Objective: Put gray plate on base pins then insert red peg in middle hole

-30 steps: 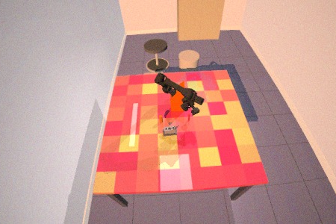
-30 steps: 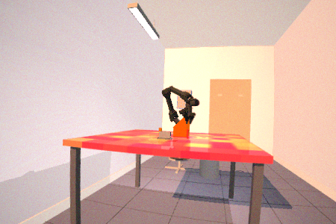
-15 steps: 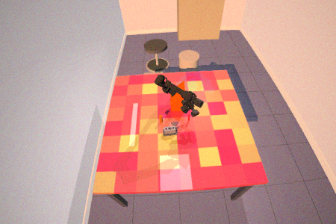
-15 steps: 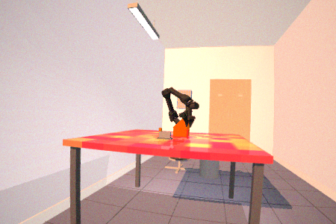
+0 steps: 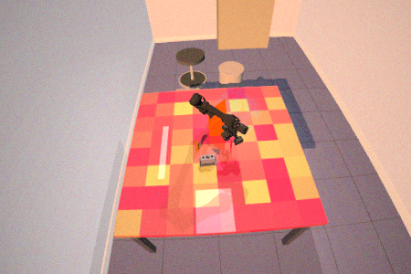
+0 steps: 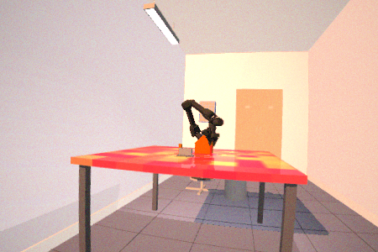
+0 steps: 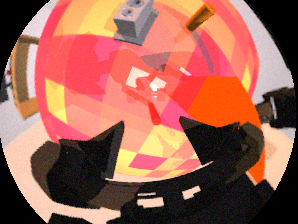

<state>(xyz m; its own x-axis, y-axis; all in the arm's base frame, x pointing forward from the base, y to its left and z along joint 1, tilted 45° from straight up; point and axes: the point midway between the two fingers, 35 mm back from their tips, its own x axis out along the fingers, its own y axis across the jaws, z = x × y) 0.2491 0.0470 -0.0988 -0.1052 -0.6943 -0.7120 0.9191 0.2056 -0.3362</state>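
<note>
The red peg is 40 mm below my gripper tip. The rest, counted from my gripper tip: gray plate 190 mm to the right, 100 mm ahead, 30 mm below; then orange piece 250 mm to the right, 40 mm below, 30 mm behind; then gray base 190 mm to the right, 100 mm ahead, 70 mm below.
</note>
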